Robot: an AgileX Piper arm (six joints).
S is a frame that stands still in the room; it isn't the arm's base.
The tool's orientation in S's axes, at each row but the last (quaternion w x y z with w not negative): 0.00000 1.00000 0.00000 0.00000; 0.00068 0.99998 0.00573 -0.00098; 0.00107 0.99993 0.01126 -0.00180; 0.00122 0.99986 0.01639 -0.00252; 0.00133 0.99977 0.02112 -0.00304; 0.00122 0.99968 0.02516 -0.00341; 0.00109 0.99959 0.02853 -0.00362; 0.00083 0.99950 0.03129 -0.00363; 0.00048 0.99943 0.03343 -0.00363
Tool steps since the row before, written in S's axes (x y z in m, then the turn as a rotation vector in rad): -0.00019 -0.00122 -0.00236 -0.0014 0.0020 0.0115; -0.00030 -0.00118 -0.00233 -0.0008 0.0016 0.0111; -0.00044 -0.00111 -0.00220 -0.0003 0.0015 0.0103; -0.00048 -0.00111 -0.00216 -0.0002 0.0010 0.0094; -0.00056 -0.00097 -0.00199 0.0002 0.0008 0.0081; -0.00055 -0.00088 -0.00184 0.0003 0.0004 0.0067; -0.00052 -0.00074 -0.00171 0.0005 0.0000 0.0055; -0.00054 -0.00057 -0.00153 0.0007 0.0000 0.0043; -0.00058 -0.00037 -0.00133 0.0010 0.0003 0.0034
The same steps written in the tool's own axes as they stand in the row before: -0.00019 0.00122 0.00236 -0.0014 -0.0020 -0.0115; -0.00031 0.00117 0.00233 -0.0008 -0.0016 -0.0111; -0.00046 0.00110 0.00220 -0.0003 -0.0015 -0.0103; -0.00051 0.00109 0.00217 -0.0002 -0.0010 -0.0094; -0.00059 0.00094 0.00200 0.0002 -0.0008 -0.0081; -0.00058 0.00085 0.00185 0.0003 -0.0004 -0.0067; -0.00055 0.00071 0.00172 0.0005 0.0000 -0.0055; -0.00056 0.00053 0.00153 0.0007 0.0000 -0.0043; -0.00059 0.00033 0.00133 0.0010 -0.0002 -0.0034
